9 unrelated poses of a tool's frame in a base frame.
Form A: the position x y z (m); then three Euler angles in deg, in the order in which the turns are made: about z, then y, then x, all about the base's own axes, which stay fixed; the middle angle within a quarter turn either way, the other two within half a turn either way.
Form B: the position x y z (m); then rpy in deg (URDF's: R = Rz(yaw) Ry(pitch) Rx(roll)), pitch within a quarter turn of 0, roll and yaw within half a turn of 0. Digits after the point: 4 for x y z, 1 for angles.
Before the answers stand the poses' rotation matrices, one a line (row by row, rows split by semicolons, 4 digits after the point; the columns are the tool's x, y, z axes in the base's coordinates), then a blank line. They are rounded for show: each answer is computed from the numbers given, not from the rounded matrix.
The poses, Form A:
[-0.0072 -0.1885 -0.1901 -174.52 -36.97 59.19]
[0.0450 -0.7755 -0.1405 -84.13 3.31 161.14]
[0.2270 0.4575 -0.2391 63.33 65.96 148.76]
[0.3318 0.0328 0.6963 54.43 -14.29 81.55]
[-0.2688 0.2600 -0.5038 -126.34 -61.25 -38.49]
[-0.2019 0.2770 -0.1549 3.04 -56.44 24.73]
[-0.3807 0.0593 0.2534 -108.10 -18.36 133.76]
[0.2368 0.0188 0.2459 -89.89 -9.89 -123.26]
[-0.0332 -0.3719 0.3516 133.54 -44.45 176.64]
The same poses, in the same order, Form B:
-0.7953 0.0763 -0.6014; 0.4652 -0.5592 -0.6862; -0.3886 -0.8255 0.4092
0.1021 0.9931 0.0577; 0.9433 -0.0782 -0.3227; -0.3160 0.0874 -0.9447
0.1829 -0.3640 0.9133; -0.5514 -0.8070 -0.2113; 0.8139 -0.4650 -0.3483
0.5637 -0.7882 -0.2468; -0.0225 0.2841 -0.9585; 0.8257 0.5459 0.1424
-0.2850 0.3874 -0.8767; -0.9538 -0.0243 0.2994; 0.0947 0.9216 0.3765
0.5520 -0.0293 -0.8333; -0.2999 0.9255 -0.2313; 0.7780 0.3776 0.5021
-0.2949 0.9021 -0.3150; 0.7281 -0.0014 -0.6855; -0.6188 -0.4315 -0.6564
0.0019 0.9851 -0.1718; 0.5487 0.1426 0.8238; 0.8360 -0.0958 -0.5403
-0.4918 -0.5175 -0.7003; -0.6954 0.7174 -0.0418; 0.5241 0.4664 -0.7126

[-0.0072 -0.1885 -0.1901 -63.6 22.9 149.7]
[0.0450 -0.7755 -0.1405 174.7 18.4 83.8]
[0.2270 0.4575 -0.2391 -126.8 -54.5 -71.7]
[0.3318 0.0328 0.6963 75.4 -55.7 -2.3]
[-0.2688 0.2600 -0.5038 67.8 -5.4 -106.6]
[-0.2019 0.2770 -0.1549 36.9 -51.1 -28.5]
[-0.3807 0.0593 0.2534 -146.7 38.2 112.0]
[0.2368 0.0188 0.2459 -169.9 -56.7 89.8]
[-0.0332 -0.3719 0.3516 146.8 -31.6 -125.3]

